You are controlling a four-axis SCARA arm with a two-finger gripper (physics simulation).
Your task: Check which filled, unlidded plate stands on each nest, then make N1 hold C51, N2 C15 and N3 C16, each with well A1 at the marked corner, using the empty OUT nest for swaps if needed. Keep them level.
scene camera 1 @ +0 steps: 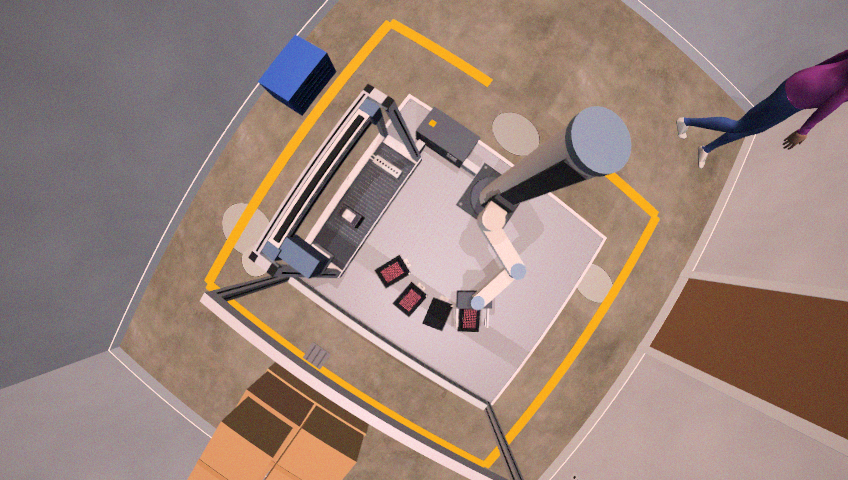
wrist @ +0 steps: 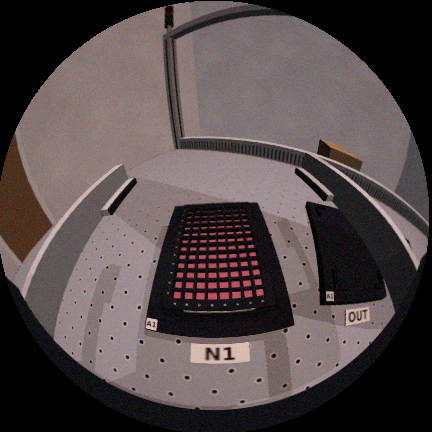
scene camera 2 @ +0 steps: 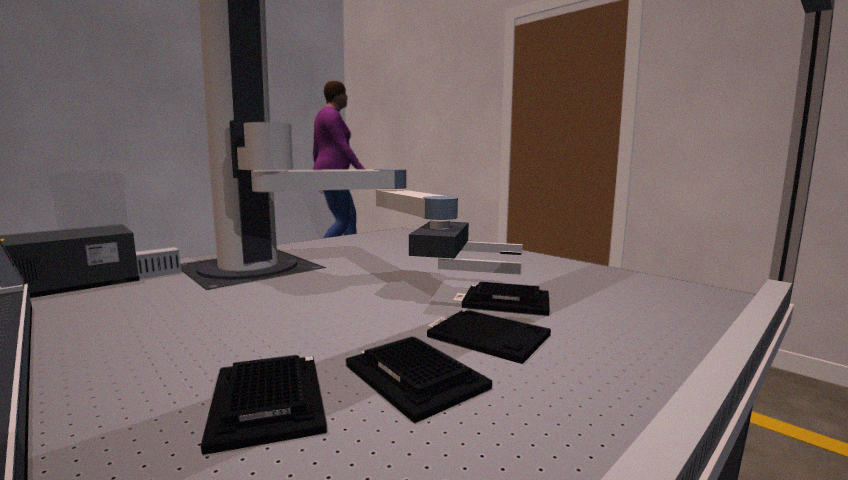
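Where they show: gripper, between the fingertips: [scene camera 1: 471, 327] [wrist: 215, 159] [scene camera 2: 521, 257]; arm's base, origin of its link: [scene camera 2: 248, 270].
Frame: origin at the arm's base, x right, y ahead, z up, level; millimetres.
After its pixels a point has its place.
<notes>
My gripper [scene camera 1: 473, 325] @(x -290, y 652, z 106 mm) [scene camera 2: 521, 258] @(x -290, y 652, z 106 mm) [wrist: 215, 159] @(x -290, y 652, z 106 mm) is open and empty, its level fingers above and to either side of nest N1. A black plate with red-filled wells [scene camera 1: 468, 320] @(x -278, y 642, z 38 mm) [scene camera 2: 505, 289] @(x -277, y 627, z 39 mm) [wrist: 215, 260] @(x -271, y 613, z 38 mm) sits flat and unlidded on N1; its code is not readable. N1's A1 mark [wrist: 151, 324] @(x -285, y 536, z 25 mm) is at the near left corner. The black OUT nest [scene camera 1: 437, 314] @(x -116, y 713, z 25 mm) [scene camera 2: 489, 334] @(x -103, y 725, z 25 mm) [wrist: 345, 255] @(x -131, y 686, z 25 mm) beside it is empty. Two more filled plates, one [scene camera 1: 410, 298] @(x 63, y 720, z 37 mm) [scene camera 2: 413, 362] @(x 62, y 731, z 36 mm) next to OUT and one [scene camera 1: 392, 271] @(x 229, y 653, z 34 mm) [scene camera 2: 266, 380] @(x 225, y 653, z 38 mm) farther along, sit on nests whose names are not readable.
The arm's column [scene camera 1: 535, 160] @(x 63, y 40, z 708 mm) [scene camera 2: 223, 136] @(x 56, y 49, z 346 mm) stands behind the nests. A gantry machine [scene camera 1: 321, 178] @(x 631, y 443, z 510 mm) with a dark deck stands at the left in scene camera 1. A dark grey box [scene camera 1: 447, 136] @(x 395, y -104, z 127 mm) [scene camera 2: 71, 258] @(x 373, y -35, z 85 mm) stands by the column. A low rail [scene camera 2: 708, 380] @(x -114, y 1022, z 60 mm) runs along the table edge. A person [scene camera 1: 767, 110] [scene camera 2: 333, 136] is outside the table.
</notes>
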